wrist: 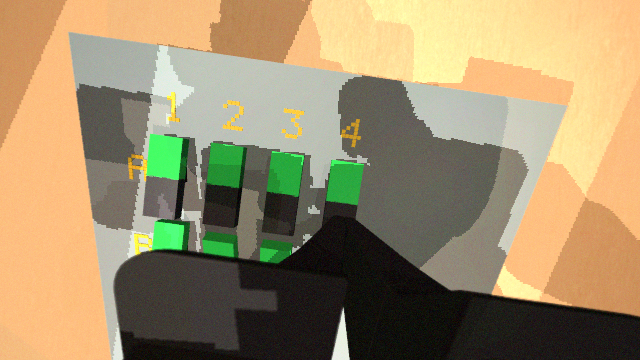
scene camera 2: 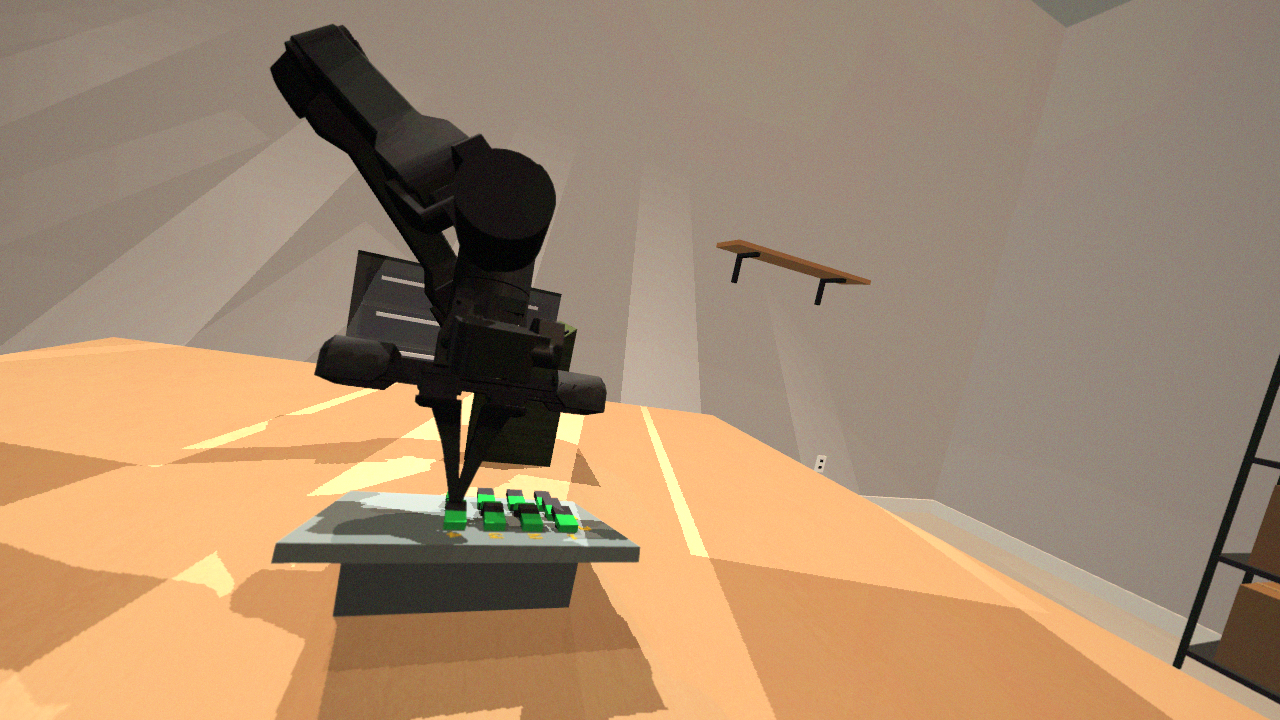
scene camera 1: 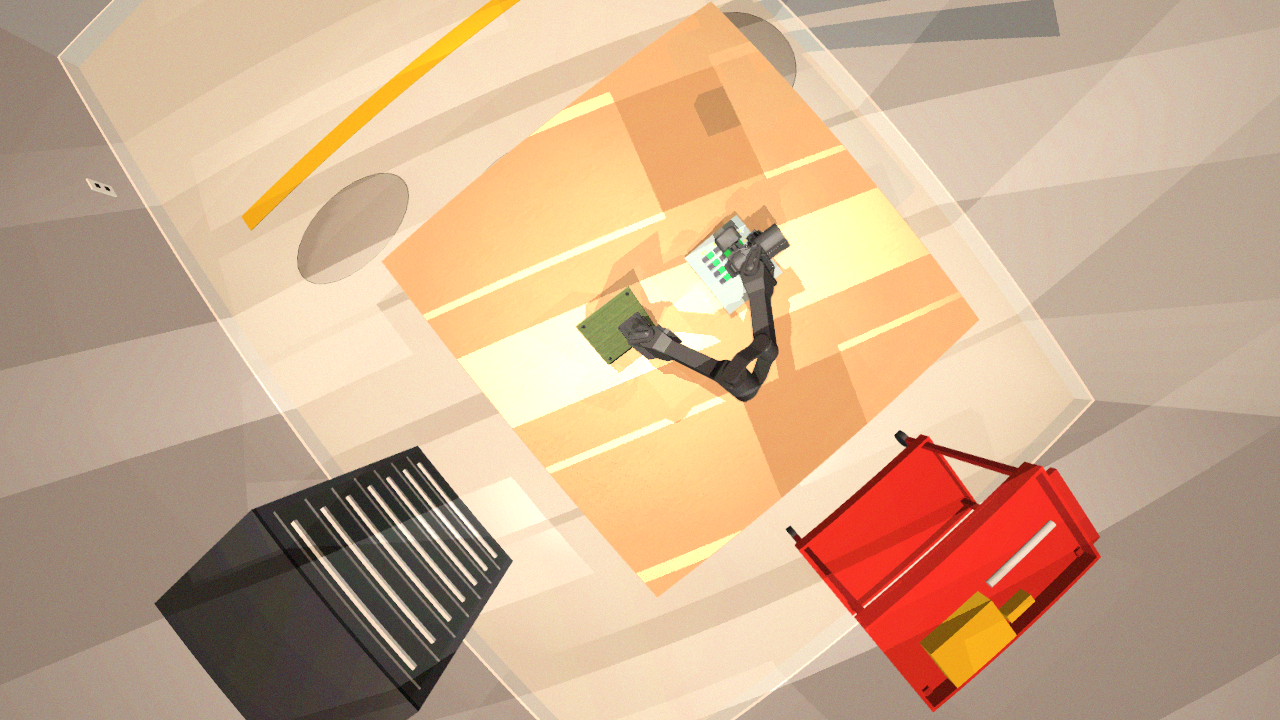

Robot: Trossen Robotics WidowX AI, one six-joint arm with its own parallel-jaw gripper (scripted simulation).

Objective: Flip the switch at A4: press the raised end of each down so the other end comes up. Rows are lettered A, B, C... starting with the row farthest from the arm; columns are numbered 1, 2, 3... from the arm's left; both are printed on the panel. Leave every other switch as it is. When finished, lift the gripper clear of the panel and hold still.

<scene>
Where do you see a rocker switch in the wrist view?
344, 183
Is the gripper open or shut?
Shut.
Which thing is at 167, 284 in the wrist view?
The gripper.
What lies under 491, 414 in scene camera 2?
The gripper.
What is the gripper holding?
Nothing.
</scene>
